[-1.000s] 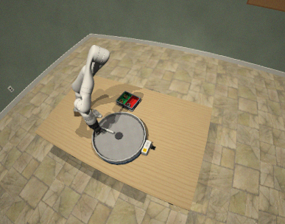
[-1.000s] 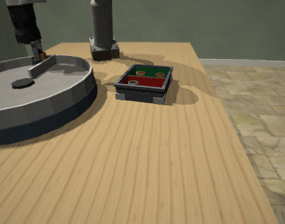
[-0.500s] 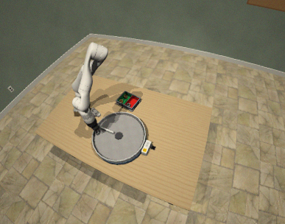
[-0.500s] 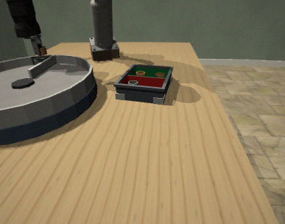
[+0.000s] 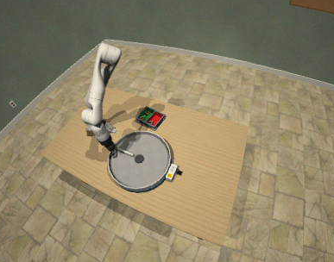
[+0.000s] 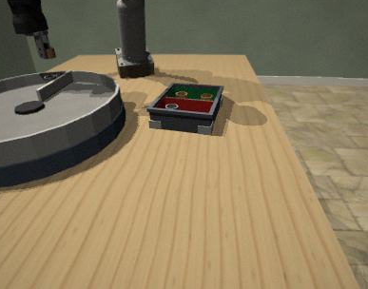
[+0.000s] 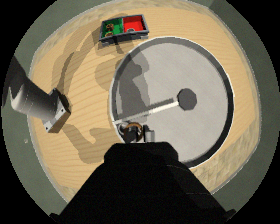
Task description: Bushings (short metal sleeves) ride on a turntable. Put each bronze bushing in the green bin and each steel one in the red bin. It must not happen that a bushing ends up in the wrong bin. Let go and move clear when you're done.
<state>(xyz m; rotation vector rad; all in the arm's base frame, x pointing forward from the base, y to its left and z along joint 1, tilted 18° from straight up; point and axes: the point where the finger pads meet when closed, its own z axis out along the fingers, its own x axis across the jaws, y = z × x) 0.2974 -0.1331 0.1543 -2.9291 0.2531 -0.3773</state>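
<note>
Now: the bin 39 cm to the left of my hand and 13 cm below it. The rest, counted from my hand: grey turntable: 14 cm ahead, 10 cm below, 4 cm to the left.
</note>
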